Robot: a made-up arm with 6 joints. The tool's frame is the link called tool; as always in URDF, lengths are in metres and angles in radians. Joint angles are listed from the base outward. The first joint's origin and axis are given. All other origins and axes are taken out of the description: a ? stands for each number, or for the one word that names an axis. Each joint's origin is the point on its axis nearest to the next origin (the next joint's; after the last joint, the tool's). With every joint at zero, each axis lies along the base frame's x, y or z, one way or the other. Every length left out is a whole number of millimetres.
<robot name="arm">
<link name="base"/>
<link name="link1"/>
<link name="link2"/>
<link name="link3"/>
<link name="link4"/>
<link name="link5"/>
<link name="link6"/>
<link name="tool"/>
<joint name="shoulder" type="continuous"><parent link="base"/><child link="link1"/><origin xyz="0 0 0.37"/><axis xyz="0 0 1"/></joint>
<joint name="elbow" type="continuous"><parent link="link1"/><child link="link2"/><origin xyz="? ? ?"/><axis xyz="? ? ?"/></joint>
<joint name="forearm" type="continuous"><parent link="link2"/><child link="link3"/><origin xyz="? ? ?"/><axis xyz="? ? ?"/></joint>
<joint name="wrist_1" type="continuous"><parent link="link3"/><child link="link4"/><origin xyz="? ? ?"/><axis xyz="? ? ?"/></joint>
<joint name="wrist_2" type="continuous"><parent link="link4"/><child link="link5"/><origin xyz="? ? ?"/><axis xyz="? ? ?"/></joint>
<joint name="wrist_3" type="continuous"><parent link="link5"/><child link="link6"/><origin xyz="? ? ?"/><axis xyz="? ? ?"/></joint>
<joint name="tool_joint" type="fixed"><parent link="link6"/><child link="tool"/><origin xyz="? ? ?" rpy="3.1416 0 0"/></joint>
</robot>
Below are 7 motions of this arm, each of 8 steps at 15 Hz.
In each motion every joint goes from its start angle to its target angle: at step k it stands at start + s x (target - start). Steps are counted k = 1, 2, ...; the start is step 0. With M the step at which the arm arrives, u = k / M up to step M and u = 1 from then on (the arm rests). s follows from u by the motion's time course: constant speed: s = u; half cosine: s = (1 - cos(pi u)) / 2; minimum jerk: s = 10 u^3 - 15 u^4 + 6 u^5.
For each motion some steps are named. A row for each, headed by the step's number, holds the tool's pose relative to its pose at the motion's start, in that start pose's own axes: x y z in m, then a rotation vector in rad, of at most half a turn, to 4 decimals.
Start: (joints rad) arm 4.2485 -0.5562 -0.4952 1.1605 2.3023 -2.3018
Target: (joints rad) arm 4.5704 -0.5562 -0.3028 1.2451 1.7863 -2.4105
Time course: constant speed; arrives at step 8
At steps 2, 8:
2: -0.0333 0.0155 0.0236 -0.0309 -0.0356 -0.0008
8: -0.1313 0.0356 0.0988 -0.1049 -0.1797 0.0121

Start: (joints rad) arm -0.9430 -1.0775 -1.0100 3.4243 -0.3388 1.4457
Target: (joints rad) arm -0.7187 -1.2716 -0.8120 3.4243 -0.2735 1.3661
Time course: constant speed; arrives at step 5
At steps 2, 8:
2: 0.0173 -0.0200 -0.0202 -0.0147 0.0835 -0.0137
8: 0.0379 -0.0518 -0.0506 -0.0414 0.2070 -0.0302

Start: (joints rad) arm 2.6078 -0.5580 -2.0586 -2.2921 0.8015 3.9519
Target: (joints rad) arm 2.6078 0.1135 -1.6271 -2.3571 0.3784 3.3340
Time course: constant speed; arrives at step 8
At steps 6, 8:
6: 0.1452 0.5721 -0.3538 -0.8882 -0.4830 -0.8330
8: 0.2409 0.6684 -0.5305 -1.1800 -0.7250 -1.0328

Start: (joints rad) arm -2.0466 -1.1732 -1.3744 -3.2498 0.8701 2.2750
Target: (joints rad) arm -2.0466 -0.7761 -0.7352 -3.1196 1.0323 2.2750
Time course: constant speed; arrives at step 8
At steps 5, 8:
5: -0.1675 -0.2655 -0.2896 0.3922 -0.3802 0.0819
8: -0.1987 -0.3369 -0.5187 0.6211 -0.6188 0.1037

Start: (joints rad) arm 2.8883 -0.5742 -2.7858 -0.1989 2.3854 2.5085
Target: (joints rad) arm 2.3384 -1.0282 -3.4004 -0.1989 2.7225 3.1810
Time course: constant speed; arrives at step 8
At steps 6, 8:
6: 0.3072 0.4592 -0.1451 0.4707 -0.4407 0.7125
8: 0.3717 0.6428 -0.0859 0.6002 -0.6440 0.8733

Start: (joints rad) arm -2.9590 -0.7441 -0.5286 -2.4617 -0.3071 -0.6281
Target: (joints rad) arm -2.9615 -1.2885 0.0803 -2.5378 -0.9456 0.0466
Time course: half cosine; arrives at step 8
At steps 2, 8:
2: 0.0390 0.0046 -0.0170 -0.0470 0.0896 0.0905
8: 0.2633 0.0142 -0.0863 -0.1242 0.6931 0.6092

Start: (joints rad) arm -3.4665 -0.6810 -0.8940 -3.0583 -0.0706 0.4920
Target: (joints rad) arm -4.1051 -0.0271 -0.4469 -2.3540 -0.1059 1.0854
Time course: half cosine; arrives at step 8
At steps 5, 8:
5: 0.2361 -0.3619 0.0247 0.8722 0.0846 1.0589
8: 0.3448 -0.4677 -0.0598 1.2870 -0.1111 1.5610

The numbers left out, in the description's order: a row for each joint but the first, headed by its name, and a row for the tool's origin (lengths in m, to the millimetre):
elbow: xyz 0 0 0, axis 0 1 0
forearm: xyz 0.068 0 0.362, axis 0 1 0
wrist_1: xyz 0.124 0 -0.547, axis 0 0 -1
wrist_2: xyz 0 0 0, axis 0 1 0
wrist_3: xyz 0.067 0 -0.086, axis 0 0 -1
tool: xyz 0 0 0

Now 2 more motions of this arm.
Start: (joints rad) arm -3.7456 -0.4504 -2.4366 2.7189 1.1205 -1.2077
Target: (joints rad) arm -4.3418 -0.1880 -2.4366 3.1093 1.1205 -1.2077
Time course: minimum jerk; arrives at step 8
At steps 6, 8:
6: 0.0458 0.1398 -0.1852 -0.2785 0.0209 -0.1842
8: 0.0640 0.1454 -0.2087 -0.3048 0.0291 -0.2167

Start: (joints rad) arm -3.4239 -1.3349 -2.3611 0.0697 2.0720 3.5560
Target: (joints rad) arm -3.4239 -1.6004 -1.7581 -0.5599 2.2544 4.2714
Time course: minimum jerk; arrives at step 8
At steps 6, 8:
6: 0.0110 -0.0760 0.1162 0.7041 0.0012 0.8711
8: 0.0159 -0.0854 0.1289 0.7910 -0.0323 0.9599

